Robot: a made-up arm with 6 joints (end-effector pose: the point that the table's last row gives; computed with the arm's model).
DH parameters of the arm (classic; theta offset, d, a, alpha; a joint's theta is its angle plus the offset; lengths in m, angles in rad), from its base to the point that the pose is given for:
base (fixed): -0.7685 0 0.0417 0
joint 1: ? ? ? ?
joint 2: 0.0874 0 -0.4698 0
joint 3: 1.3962 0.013 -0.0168 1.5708
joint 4: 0 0.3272 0.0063 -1.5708
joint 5: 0 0.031 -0.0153 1.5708
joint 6: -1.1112 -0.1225 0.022 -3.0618
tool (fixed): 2.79 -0.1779 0 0
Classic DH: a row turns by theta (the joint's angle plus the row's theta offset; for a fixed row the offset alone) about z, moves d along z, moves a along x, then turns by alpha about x.
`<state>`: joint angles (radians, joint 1 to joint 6).
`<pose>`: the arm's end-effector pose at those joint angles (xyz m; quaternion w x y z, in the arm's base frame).
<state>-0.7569 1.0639 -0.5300 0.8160 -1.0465 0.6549</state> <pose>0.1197 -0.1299 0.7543 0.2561 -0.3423 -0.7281 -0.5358</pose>
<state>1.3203 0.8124 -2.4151 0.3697 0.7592 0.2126</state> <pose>-0.0831 -0.3489 1.1737 0.1290 0.5050 -0.8135 0.2579</pose>
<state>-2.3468 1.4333 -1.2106 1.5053 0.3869 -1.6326</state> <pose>-0.2181 -0.2878 0.8996 0.6151 -0.6709 -0.1086 -0.3997</pose>
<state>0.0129 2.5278 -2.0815 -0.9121 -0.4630 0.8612</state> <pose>0.7801 0.0135 0.5505 0.6043 -0.1405 -0.6974 0.3589</pose>
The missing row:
joint 1: 0.7684 0.431 -0.015 -1.5708
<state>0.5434 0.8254 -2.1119 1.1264 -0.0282 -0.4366</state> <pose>-0.1917 -0.1688 1.1834 0.0872 0.2289 -0.9692 -0.0237</pose>
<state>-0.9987 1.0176 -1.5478 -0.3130 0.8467 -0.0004</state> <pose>0.0857 -0.1027 1.0542 0.7435 -0.6017 -0.2788 -0.0862</pose>
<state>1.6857 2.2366 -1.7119 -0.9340 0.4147 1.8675</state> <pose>-0.0459 0.5962 0.5843 0.7135 0.2355 -0.3942 0.5292</pose>
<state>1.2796 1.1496 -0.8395 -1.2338 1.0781 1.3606</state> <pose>0.1103 0.1160 0.7751 0.6787 -0.2504 -0.5287 0.4440</pose>
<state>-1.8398 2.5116 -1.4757 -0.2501 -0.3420 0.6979</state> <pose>-0.1133 -0.6429 0.3817 0.6315 -0.4168 -0.2392 -0.6085</pose>
